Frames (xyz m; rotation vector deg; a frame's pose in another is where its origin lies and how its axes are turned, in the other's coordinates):
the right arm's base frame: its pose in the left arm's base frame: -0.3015 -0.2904 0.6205 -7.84 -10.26 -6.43
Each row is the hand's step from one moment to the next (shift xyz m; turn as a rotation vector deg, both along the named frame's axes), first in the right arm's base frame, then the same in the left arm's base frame.
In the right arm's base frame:
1: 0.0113 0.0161 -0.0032 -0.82 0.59 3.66
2: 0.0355 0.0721 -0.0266 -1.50 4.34 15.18
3: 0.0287 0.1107 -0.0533 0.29 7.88 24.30
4: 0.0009 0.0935 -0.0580 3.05 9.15 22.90
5: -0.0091 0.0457 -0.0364 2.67 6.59 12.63
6: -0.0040 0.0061 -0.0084 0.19 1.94 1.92
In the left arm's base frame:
1: 0.0136 0.0143 -0.0030 -1.35 1.19 3.34
2: 0.0481 0.0636 -0.0284 -3.51 6.63 13.98
3: 0.0507 0.0984 -0.0605 -2.87 11.26 22.75
4: 0.0222 0.0835 -0.0681 0.23 12.04 21.74
5: 0.0029 0.0406 -0.0429 1.28 8.06 11.98
6: -0.0017 0.0052 -0.0097 0.10 2.17 1.66

